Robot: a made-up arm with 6 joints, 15 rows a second.
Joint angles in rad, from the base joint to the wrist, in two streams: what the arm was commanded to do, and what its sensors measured. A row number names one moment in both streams.
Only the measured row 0 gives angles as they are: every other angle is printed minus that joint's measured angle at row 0.
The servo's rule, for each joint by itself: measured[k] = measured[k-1] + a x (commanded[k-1-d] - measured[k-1]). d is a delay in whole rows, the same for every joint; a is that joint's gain. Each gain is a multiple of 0.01, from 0.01 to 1. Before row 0 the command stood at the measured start. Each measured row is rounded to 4 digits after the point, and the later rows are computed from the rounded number. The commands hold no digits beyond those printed.
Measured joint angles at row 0:
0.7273 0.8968 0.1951 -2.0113 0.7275 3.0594
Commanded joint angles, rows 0 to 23:
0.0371 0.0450 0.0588 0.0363 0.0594 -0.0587
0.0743 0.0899 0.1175 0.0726 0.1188 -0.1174
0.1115 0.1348 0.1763 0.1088 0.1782 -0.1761
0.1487 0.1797 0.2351 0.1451 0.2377 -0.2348
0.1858 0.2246 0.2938 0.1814 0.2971 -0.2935
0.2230 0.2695 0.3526 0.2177 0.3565 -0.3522
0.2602 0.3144 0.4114 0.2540 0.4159 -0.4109
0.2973 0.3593 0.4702 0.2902 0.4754 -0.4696
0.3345 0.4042 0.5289 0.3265 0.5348 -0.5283
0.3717 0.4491 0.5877 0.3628 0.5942 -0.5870
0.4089 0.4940 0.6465 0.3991 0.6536 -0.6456
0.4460 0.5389 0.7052 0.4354 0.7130 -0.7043
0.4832 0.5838 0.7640 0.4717 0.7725 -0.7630
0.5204 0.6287 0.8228 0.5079 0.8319 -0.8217
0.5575 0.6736 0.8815 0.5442 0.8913 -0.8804
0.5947 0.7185 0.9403 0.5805 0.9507 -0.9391
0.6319 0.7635 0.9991 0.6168 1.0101 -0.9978
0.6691 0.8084 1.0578 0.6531 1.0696 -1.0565
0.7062 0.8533 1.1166 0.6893 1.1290 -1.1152
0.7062 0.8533 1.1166 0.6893 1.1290 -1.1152
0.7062 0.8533 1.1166 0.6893 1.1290 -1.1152
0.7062 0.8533 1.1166 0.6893 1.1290 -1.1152
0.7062 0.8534 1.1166 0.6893 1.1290 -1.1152
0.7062 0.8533 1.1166 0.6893 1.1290 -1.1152
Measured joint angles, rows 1 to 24:
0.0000 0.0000 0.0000 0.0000 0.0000 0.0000
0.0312 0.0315 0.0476 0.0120 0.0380 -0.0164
0.0674 0.0724 0.1042 0.0320 0.0897 -0.0447
0.1044 0.1161 0.1626 0.0573 0.1463 -0.0815
0.1416 0.1606 0.2213 0.0863 0.2048 -0.1244
0.1787 0.2054 0.2800 0.1177 0.2639 -0.1717
0.2159 0.2503 0.3388 0.1507 0.3232 -0.2222
0.2531 0.2952 0.3976 0.1848 0.3825 -0.2750
0.2902 0.3401 0.4564 0.2196 0.4420 -0.3295
0.3274 0.3850 0.5151 0.2549 0.5014 -0.3852
0.3646 0.4299 0.5739 0.2905 0.5608 -0.4417
0.4018 0.4748 0.6327 0.3263 0.6202 -0.4988
0.4389 0.5197 0.6914 0.3623 0.6796 -0.5563
0.4761 0.5646 0.7502 0.3984 0.7391 -0.6142
0.5133 0.6095 0.8090 0.4345 0.7985 -0.6723
0.5504 0.6544 0.8677 0.4707 0.8579 -0.7306
0.5876 0.6993 0.9265 0.5069 0.9173 -0.7890
0.6248 0.7442 0.9853 0.5432 0.9767 -0.8475
0.6620 0.7891 1.0440 0.5795 1.0362 -0.9060
0.6991 0.8340 1.1028 0.6157 1.0956 -0.9646
0.7051 0.8475 1.1140 0.6400 1.1170 -1.0068
0.7060 0.8516 1.1161 0.6563 1.1247 -1.0372
0.7062 0.8528 1.1165 0.6672 1.1275 -1.0590
0.7062 0.8532 1.1166 0.6745 1.1285 -1.0747
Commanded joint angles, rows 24 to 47:
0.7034 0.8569 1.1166 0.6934 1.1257 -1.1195
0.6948 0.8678 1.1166 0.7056 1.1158 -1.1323
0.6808 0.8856 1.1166 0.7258 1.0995 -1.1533
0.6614 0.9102 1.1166 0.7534 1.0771 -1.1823
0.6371 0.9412 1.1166 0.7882 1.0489 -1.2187
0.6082 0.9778 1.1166 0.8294 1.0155 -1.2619
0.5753 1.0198 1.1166 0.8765 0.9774 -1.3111
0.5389 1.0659 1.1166 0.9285 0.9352 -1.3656
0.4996 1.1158 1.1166 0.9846 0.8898 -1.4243
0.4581 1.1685 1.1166 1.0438 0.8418 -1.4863
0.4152 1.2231 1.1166 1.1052 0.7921 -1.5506
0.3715 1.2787 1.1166 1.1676 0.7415 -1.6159
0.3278 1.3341 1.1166 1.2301 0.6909 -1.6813
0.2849 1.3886 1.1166 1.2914 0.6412 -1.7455
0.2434 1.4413 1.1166 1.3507 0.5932 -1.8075
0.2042 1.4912 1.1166 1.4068 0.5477 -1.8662
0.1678 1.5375 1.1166 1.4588 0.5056 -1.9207
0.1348 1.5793 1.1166 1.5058 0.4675 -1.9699
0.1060 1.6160 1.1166 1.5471 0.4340 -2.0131
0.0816 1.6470 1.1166 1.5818 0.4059 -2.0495
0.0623 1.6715 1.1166 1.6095 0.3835 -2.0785
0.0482 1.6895 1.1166 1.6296 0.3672 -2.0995
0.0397 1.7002 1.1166 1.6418 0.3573 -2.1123
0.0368 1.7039 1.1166 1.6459 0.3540 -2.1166
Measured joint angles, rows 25 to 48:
0.7062 0.8533 1.1166 0.6794 1.1288 -1.0860
0.7038 0.8558 1.1166 0.6840 1.1268 -1.0954
0.6962 0.8642 1.1166 0.6911 1.1198 -1.1057
0.6833 0.8792 1.1166 0.7026 1.1068 -1.1190
0.6649 0.9009 1.1166 0.7194 1.0878 -1.1367
0.6415 0.9291 1.1166 0.7421 1.0629 -1.1597
0.6135 0.9632 1.1166 0.7709 1.0326 -1.1883
0.5814 1.0028 1.1166 0.8057 0.9973 -1.2227
0.5457 1.0470 1.1166 0.8462 0.9576 -1.2627
0.5070 1.0952 1.1166 0.8919 0.9142 -1.3079
0.4659 1.1465 1.1166 0.9420 0.8679 -1.3579
0.4233 1.2001 1.1166 0.9959 0.8194 -1.4119
0.3798 1.2551 1.1166 1.0526 0.7695 -1.4690
0.3361 1.3104 1.1166 1.1112 0.7192 -1.5284
0.2931 1.3651 1.1166 1.1707 0.6693 -1.5892
0.2514 1.4184 1.1166 1.2301 0.6206 -1.6503
0.2118 1.4694 1.1166 1.2884 0.5739 -1.7108
0.1748 1.5171 1.1166 1.3446 0.5302 -1.7696
0.1412 1.5606 1.1166 1.3978 0.4901 -1.8257
0.1116 1.5994 1.1166 1.4471 0.4542 -1.8782
0.0864 1.6327 1.1166 1.4916 0.4233 -1.9262
0.0662 1.6599 1.1166 1.5305 0.3978 -1.9688
0.0511 1.6806 1.1166 1.5632 0.3782 -2.0054
0.0415 1.6943 1.1166 1.5891 0.3648 -2.0353

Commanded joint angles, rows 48 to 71:
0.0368 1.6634 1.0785 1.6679 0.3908 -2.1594
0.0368 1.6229 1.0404 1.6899 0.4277 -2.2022
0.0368 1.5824 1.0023 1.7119 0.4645 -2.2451
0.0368 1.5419 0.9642 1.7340 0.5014 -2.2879
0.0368 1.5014 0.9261 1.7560 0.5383 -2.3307
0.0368 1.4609 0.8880 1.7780 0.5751 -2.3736
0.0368 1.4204 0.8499 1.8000 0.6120 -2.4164
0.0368 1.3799 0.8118 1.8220 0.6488 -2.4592
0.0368 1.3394 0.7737 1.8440 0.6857 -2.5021
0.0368 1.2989 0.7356 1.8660 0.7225 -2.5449
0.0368 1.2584 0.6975 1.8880 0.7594 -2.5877
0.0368 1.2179 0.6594 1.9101 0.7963 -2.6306
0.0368 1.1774 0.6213 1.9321 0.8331 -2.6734
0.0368 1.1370 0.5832 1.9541 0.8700 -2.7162
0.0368 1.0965 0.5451 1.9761 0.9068 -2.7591
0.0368 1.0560 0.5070 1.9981 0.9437 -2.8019
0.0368 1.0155 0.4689 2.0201 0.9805 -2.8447
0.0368 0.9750 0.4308 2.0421 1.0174 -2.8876
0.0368 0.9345 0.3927 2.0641 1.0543 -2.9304
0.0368 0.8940 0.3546 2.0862 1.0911 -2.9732
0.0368 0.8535 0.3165 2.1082 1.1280 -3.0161
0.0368 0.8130 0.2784 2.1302 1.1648 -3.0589
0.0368 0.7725 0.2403 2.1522 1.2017 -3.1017
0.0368 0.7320 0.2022 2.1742 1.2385 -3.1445
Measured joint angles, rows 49 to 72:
0.0376 1.7010 1.1166 1.6078 0.3579 -2.0581
0.0369 1.6747 1.0857 1.6276 0.3790 -2.0865
0.0368 1.6384 1.0490 1.6482 0.4102 -2.1189
0.0368 1.5992 1.0112 1.6692 0.4450 -2.1542
0.0368 1.5591 0.9731 1.6906 0.4811 -2.1916
0.0368 1.5187 0.9350 1.7122 0.5177 -2.2305
0.0368 1.4782 0.8969 1.7339 0.5544 -2.2706
0.0368 1.4377 0.8588 1.7557 0.5913 -2.3114
0.0368 1.3972 0.8207 1.7776 0.6281 -2.3528
0.0368 1.3567 0.7826 1.7995 0.6650 -2.3946
0.0368 1.3162 0.7445 1.8214 0.7018 -2.4367
0.0368 1.2757 0.7064 1.8434 0.7387 -2.4790
0.0368 1.2352 0.6683 1.8654 0.7756 -2.5214
0.0368 1.1947 0.6302 1.8874 0.8124 -2.5640
0.0368 1.1543 0.5921 1.9094 0.8493 -2.6066
0.0368 1.1138 0.5540 1.9314 0.8861 -2.6493
0.0368 1.0733 0.5159 1.9534 0.9230 -2.6920
0.0368 1.0328 0.4778 1.9754 0.9598 -2.7348
0.0368 0.9923 0.4397 1.9974 0.9967 -2.7776
0.0368 0.9518 0.4016 2.0194 1.0336 -2.8204
0.0368 0.9113 0.3635 2.0414 1.0704 -2.8632
0.0368 0.8708 0.3254 2.0634 1.1073 -2.9060
0.0368 0.8303 0.2873 2.0854 1.1441 -2.9488
0.0368 0.7898 0.2492 2.1074 1.1810 -2.9916

